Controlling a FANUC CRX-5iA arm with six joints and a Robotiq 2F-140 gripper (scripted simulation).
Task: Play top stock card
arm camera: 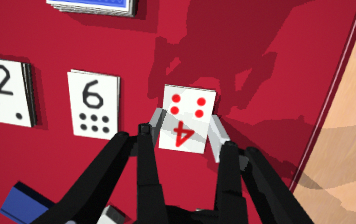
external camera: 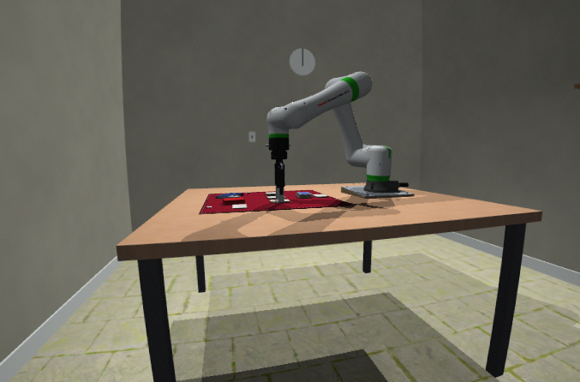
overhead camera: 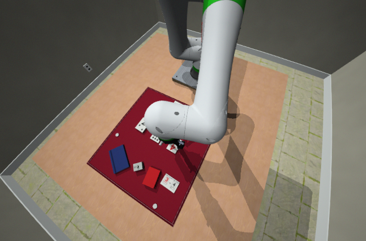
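My gripper is now 50 mm short of the red card cloth, 100 mm to the left of it and 50 mm above it. Round my hand: red box 210 mm ahead, 20 mm to the left, 20 mm below; then small white box 220 mm ahead, 80 mm to the right, 20 mm below; then blue notebook 270 mm ahead, 200 mm to the right, 30 mm below.
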